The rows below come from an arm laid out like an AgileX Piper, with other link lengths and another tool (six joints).
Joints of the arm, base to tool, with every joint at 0 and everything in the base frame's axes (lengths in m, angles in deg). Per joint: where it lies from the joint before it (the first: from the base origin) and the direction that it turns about. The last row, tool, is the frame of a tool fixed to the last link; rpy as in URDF.
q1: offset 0 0 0.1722 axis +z
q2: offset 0 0 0 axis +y
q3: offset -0.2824 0 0.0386 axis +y
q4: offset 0.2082 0 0.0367 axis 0.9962 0 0.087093
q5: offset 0 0 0 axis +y
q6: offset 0.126 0 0.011 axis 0.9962 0 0.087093
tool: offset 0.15 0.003 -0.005 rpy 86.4 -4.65 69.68
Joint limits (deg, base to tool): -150..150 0..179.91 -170..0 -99.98..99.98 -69.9..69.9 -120..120
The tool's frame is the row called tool.
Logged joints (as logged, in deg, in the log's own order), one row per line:
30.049 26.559 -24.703 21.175 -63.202 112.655
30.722 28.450 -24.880 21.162 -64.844 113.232
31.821 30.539 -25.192 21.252 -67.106 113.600
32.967 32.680 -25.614 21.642 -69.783 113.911
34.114 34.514 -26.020 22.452 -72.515 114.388
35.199 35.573 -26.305 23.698 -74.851 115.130
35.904 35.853 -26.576 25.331 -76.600 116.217
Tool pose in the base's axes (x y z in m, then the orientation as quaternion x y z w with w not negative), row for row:
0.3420 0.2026 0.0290 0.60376 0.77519 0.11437 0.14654
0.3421 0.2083 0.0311 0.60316 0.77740 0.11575 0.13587
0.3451 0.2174 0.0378 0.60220 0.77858 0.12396 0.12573
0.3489 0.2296 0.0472 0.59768 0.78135 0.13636 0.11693
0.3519 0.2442 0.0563 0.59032 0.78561 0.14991 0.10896
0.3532 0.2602 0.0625 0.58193 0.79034 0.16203 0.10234
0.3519 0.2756 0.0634 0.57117 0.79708 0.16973 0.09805
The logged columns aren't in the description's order. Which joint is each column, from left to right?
Columns, left to right: q4, q5, q6, q1, q3, q2.
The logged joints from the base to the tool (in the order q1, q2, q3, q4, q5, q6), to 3 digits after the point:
21.175 112.655 -63.202 30.049 26.559 -24.703
21.162 113.232 -64.844 30.722 28.450 -24.880
21.252 113.600 -67.106 31.821 30.539 -25.192
21.642 113.911 -69.783 32.967 32.680 -25.614
22.452 114.388 -72.515 34.114 34.514 -26.020
23.698 115.130 -74.851 35.199 35.573 -26.305
25.331 116.217 -76.600 35.904 35.853 -26.576

